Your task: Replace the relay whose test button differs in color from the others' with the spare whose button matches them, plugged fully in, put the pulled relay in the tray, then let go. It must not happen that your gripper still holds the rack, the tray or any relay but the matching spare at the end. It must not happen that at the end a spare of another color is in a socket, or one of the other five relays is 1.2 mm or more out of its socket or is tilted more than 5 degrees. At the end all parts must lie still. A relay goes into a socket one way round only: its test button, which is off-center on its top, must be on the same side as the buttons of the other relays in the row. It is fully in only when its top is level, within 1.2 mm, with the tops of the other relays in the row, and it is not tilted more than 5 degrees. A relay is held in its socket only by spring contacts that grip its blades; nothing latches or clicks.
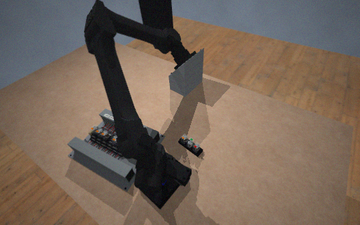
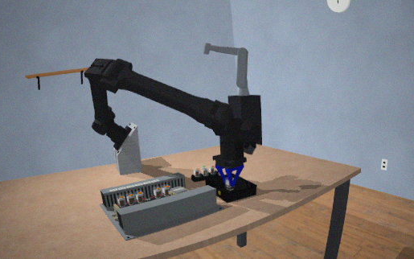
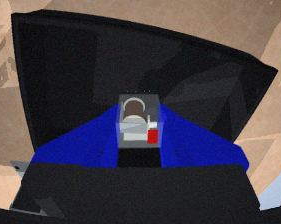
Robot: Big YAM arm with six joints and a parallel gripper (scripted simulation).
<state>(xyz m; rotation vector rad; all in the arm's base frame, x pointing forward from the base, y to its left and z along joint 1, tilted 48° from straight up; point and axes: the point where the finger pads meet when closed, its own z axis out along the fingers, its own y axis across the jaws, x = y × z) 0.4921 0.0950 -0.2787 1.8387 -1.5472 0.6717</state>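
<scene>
The black tray is 20 mm below my hand.
</scene>
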